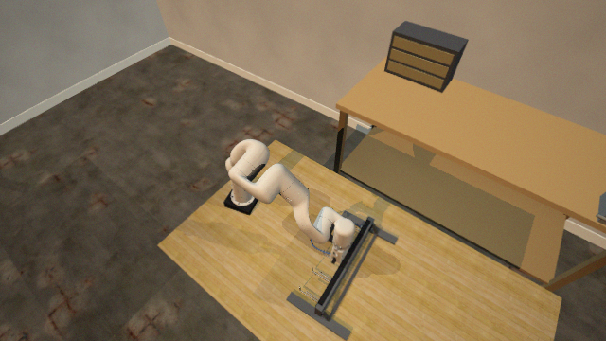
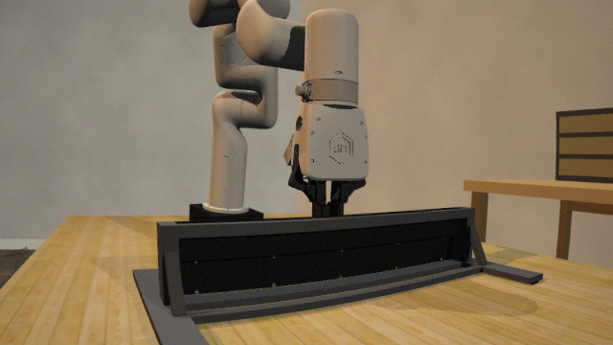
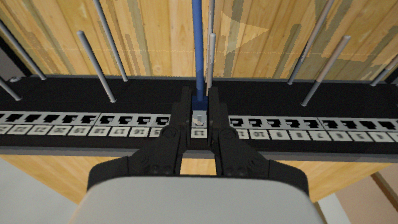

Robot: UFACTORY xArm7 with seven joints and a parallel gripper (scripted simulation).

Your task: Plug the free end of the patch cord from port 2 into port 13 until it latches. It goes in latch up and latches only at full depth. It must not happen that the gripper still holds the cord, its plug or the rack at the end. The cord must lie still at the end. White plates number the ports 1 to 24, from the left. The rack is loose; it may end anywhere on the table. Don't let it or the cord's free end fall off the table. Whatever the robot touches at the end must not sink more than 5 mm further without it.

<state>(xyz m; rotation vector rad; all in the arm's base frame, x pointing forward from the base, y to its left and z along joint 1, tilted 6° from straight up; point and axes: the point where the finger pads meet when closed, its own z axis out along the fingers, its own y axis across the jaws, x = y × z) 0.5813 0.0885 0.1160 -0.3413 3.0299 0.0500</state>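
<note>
My hand is 2 cm short of the cord plug and 1 cm above it.
</note>
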